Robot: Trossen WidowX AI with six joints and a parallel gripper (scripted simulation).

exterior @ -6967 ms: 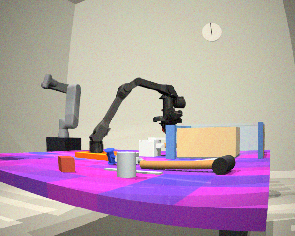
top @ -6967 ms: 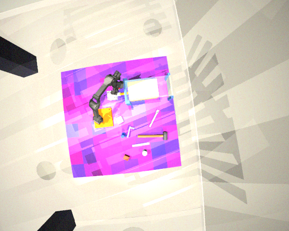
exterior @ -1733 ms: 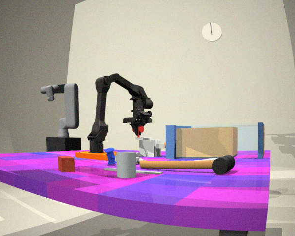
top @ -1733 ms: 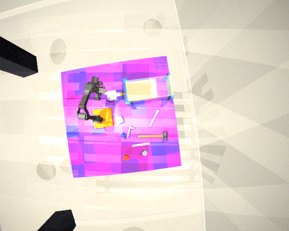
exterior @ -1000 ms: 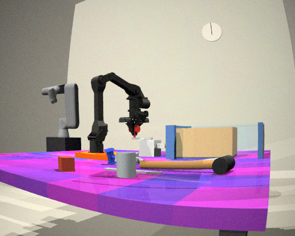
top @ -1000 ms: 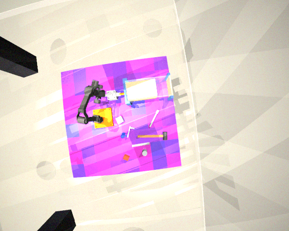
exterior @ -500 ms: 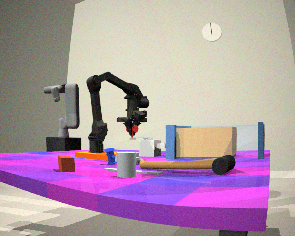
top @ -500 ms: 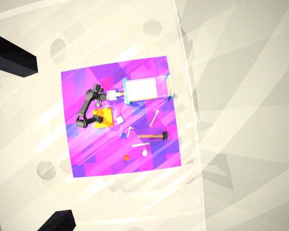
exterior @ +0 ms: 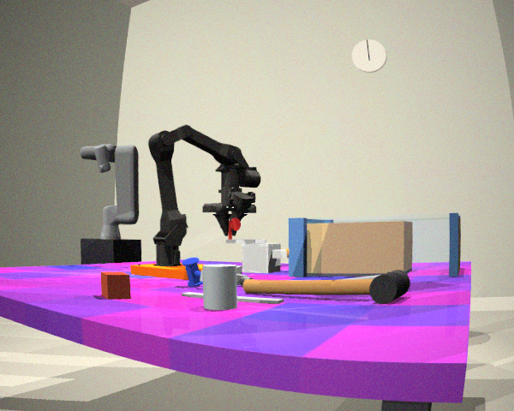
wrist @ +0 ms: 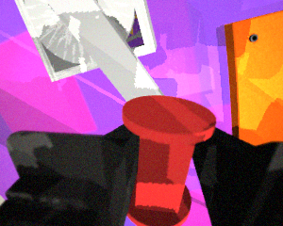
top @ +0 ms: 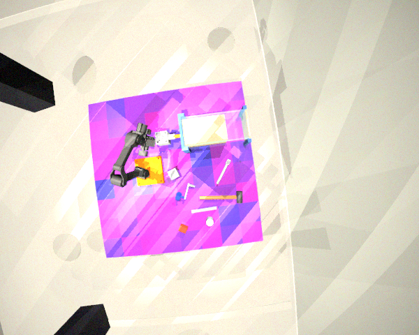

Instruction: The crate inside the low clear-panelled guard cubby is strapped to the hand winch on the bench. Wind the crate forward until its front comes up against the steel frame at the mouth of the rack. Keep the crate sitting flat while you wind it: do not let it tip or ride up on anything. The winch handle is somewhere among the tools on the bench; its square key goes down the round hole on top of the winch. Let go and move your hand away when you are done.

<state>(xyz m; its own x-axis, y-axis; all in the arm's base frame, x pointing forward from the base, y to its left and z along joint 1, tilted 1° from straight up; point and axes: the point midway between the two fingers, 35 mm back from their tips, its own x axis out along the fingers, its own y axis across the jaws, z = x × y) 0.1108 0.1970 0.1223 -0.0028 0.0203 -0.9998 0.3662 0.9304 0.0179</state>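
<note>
Now: gripper tip 2 cm below the red knob. Round my gripper tip: hand winch: 8 cm below, 8 cm ahead, 3 cm to the left; then red-knobbed winch handle: 3 cm ahead, 2 cm to the left, 1 cm below; then blue frame: 25 cm ahead, 2 cm to the left, 1 cm below.
</note>
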